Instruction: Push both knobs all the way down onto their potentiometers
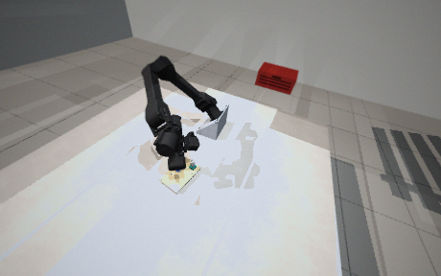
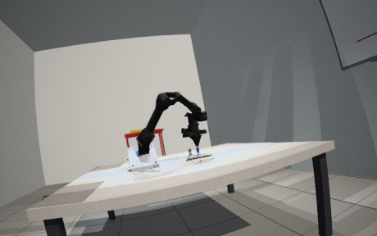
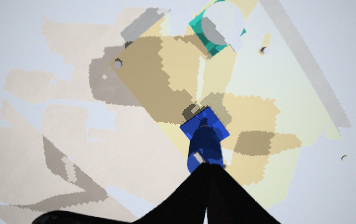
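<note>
My gripper tip is 20 mm above the blue knob. From my gripper tip the other things lie so: grey knob (50 mm to the left, 40 mm behind, 20 mm below).
</note>
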